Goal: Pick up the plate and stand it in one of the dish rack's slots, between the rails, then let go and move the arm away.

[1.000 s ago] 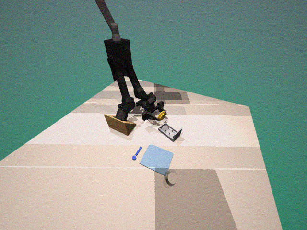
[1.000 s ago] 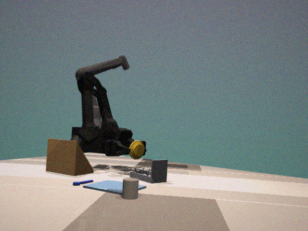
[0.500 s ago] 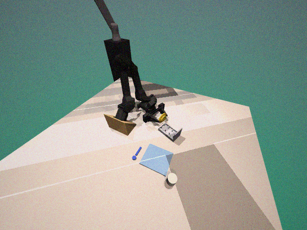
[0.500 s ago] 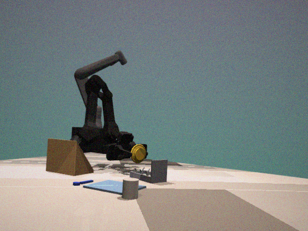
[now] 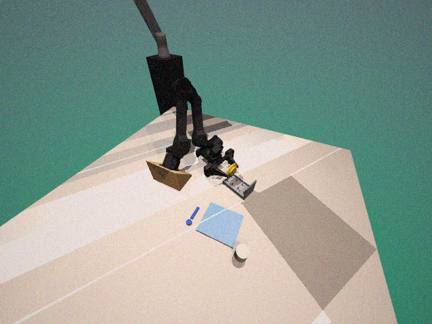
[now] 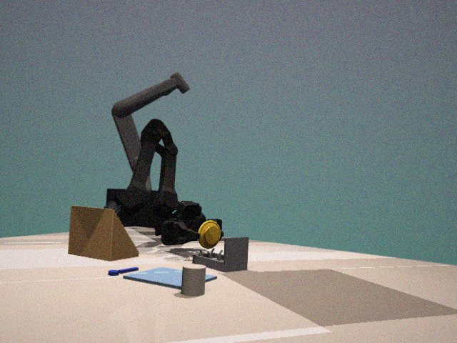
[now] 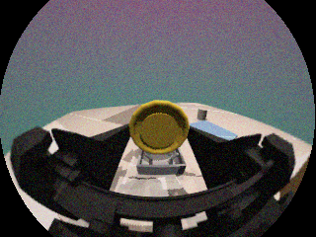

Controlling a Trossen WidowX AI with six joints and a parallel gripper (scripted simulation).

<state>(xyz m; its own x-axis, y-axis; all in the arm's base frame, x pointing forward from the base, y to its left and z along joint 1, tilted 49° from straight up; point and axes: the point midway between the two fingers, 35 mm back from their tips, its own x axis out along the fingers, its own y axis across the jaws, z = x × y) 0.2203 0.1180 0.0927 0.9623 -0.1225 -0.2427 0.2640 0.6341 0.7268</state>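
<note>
The dish rack lies 40 mm ahead of my gripper tip, 20 mm to the right of it and 50 mm below it. Also, from my gripper tip: light blue mat (50 mm ahead, 210 mm to the right, 70 mm below); then yellow plate (10 mm behind); then blue spoon (60 mm behind, 250 mm to the right, 70 mm below).
</note>
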